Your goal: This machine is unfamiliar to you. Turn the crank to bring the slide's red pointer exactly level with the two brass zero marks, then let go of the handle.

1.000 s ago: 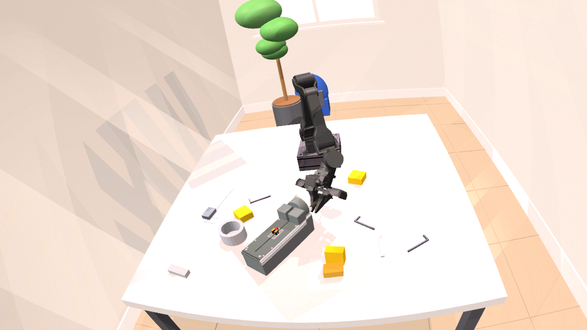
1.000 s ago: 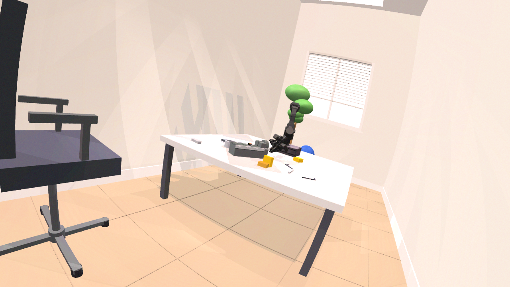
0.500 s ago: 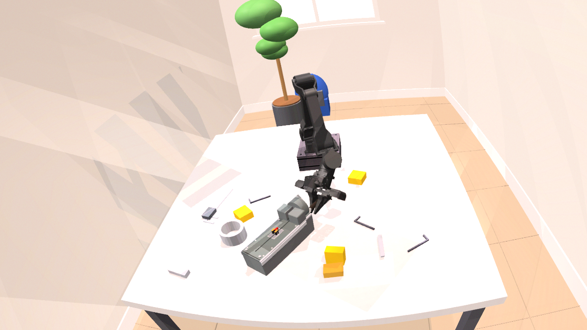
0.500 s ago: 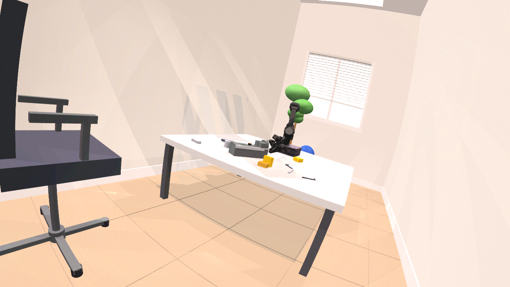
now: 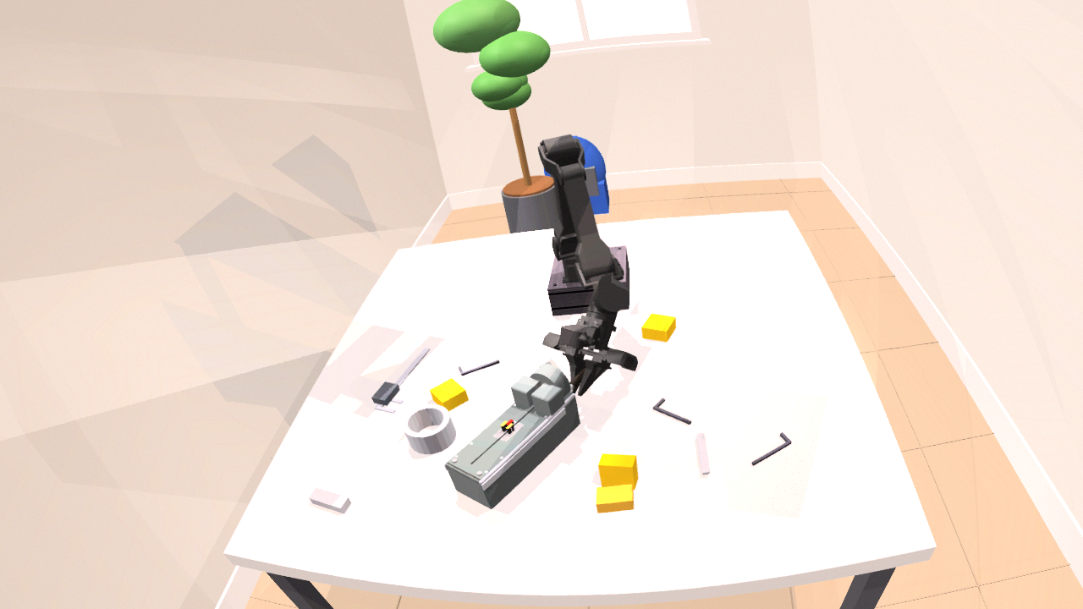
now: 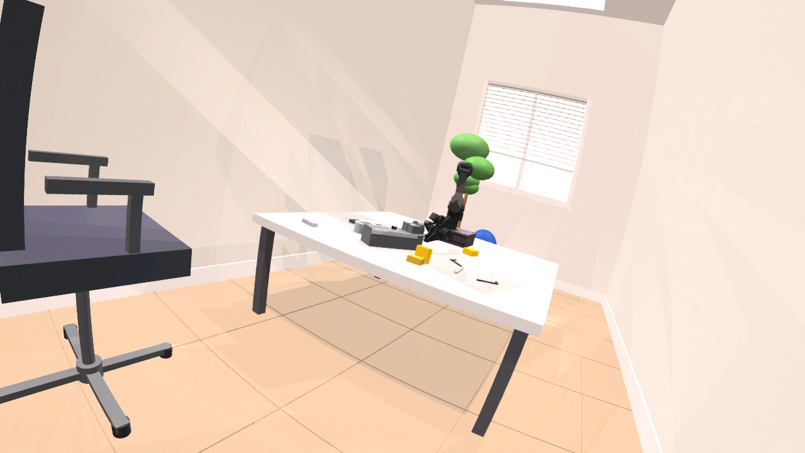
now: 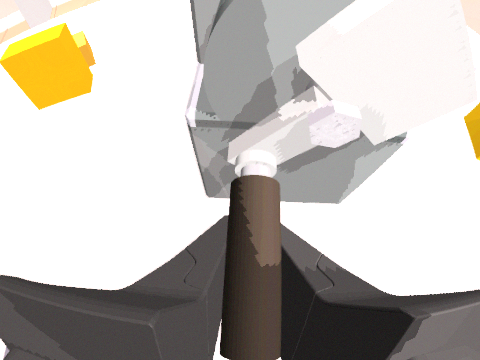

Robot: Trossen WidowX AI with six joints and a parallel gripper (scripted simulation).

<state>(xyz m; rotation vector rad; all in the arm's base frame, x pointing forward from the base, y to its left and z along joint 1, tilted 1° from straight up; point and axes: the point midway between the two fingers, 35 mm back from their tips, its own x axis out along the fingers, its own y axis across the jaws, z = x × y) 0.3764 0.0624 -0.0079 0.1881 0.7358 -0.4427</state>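
The brown crank handle lies 20 mm behind my gripper tip, 10 mm to the left of it and 30 mm above it. From my gripper tip the other things lie so: red pointer: 130 mm ahead, 90 mm to the right, 40 mm above.
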